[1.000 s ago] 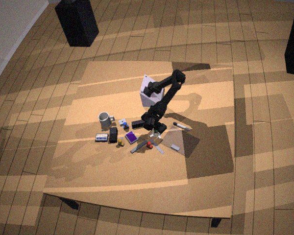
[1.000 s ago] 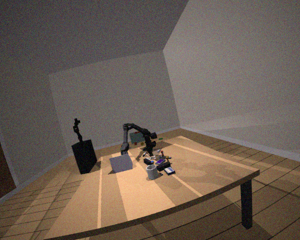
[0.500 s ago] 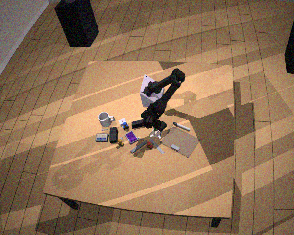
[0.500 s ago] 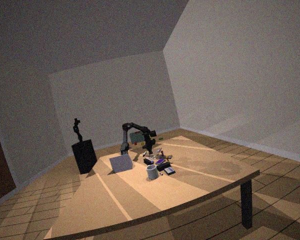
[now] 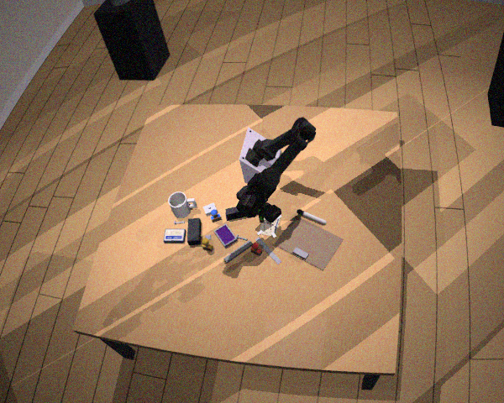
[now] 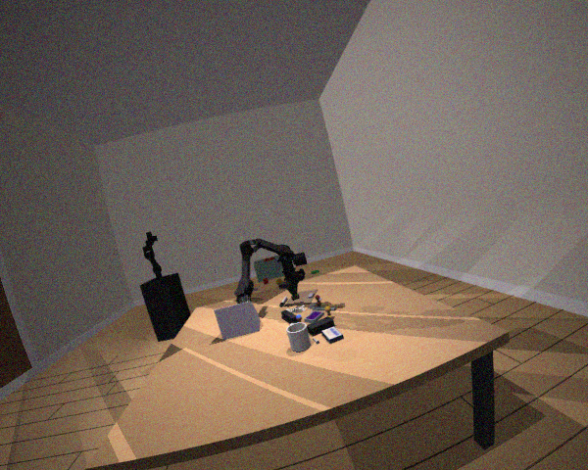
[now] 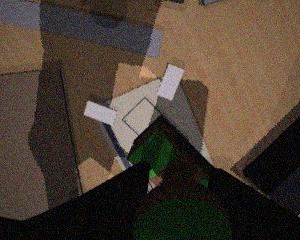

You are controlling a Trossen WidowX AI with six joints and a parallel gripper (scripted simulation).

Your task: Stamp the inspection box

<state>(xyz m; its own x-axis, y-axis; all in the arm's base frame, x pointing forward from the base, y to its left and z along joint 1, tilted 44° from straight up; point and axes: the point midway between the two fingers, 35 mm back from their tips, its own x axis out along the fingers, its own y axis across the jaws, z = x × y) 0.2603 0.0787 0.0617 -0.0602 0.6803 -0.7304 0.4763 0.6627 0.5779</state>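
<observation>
Right now my gripper tip is 70 mm short of the purple ink pad, 140 mm to the left of it and 90 mm above it. The rest, counted from my gripper tip: green-handled PASS stamp (right at my gripper tip); white card (20 mm behind, 20 mm to the left, 90 mm below); red-knobbed stamp (120 mm ahead, 70 mm below).
</observation>
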